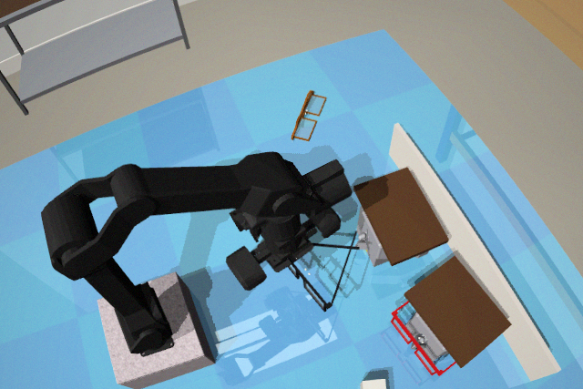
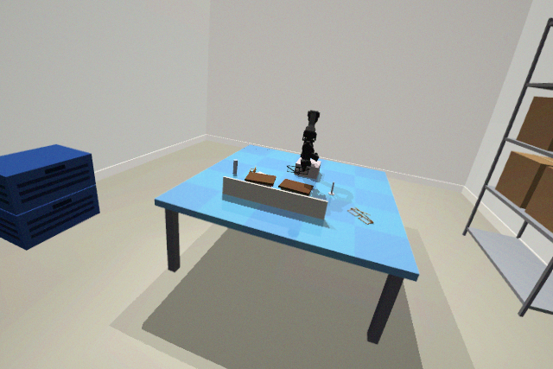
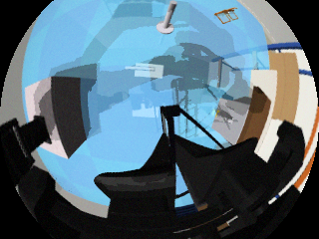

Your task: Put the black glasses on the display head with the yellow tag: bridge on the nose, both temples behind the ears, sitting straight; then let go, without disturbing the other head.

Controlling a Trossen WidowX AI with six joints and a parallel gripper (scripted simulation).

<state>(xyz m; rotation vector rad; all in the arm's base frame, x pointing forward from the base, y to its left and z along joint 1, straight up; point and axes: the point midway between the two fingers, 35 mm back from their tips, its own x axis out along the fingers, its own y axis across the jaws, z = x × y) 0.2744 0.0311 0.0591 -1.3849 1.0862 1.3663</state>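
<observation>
Now: the white post 20 cm to the left of my gripper tip and 9 cm below it. Also, from my gripper tip: white board 34 cm ahead, 10 cm to the right, 6 cm below.
</observation>
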